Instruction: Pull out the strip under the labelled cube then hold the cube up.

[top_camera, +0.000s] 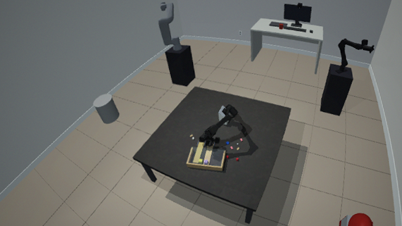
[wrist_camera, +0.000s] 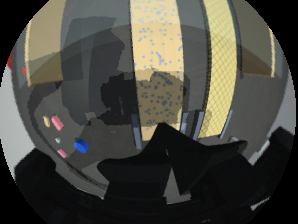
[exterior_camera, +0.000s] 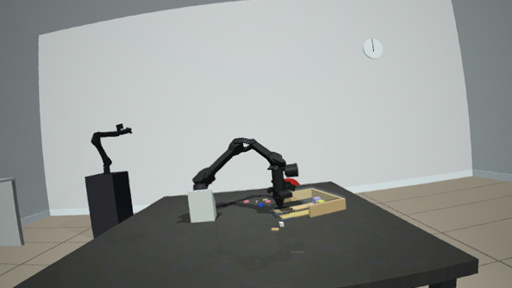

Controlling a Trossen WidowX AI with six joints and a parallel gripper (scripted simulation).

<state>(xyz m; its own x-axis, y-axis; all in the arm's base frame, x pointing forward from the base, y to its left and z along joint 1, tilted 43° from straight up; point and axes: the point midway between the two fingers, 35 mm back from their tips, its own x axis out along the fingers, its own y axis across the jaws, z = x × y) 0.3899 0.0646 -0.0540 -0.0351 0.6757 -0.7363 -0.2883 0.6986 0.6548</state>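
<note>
My gripper tip is now 20 cm short of the labelled cube, 6 cm to the right of it and 1 cm below it. Also, from my gripper tip: blue piece: 14 cm to the left, 9 cm behind, 1 cm below; then tan bit: 24 cm to the right, 5 cm behind, 1 cm below.
</note>
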